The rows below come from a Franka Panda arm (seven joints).
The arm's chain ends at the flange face. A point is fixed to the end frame.
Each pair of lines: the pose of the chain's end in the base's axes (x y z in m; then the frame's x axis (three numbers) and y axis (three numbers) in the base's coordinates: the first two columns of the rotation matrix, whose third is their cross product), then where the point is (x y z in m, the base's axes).
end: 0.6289 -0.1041 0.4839 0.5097 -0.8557 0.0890 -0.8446 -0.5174 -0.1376
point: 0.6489 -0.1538 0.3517
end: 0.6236 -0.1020 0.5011 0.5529 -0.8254 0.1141 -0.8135 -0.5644 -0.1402
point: 0.6484 -0.1531 0.3702
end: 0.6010 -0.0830 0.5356 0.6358 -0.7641 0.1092 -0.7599 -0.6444 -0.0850
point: 0.6247 -0.1356 0.4051
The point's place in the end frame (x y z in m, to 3 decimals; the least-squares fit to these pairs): 0.041 0.027 0.134
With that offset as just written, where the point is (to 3 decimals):
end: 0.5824 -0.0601 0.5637 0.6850 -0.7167 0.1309 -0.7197 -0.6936 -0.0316
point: 0.606 -0.118 0.435
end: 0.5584 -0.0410 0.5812 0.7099 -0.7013 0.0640 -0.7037 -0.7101 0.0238
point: 0.572 -0.097 0.451
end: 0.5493 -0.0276 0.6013 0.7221 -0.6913 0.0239 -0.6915 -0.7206 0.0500
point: 0.558 -0.082 0.470
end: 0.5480 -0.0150 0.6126 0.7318 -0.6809 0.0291 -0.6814 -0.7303 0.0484
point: 0.558 -0.070 0.481
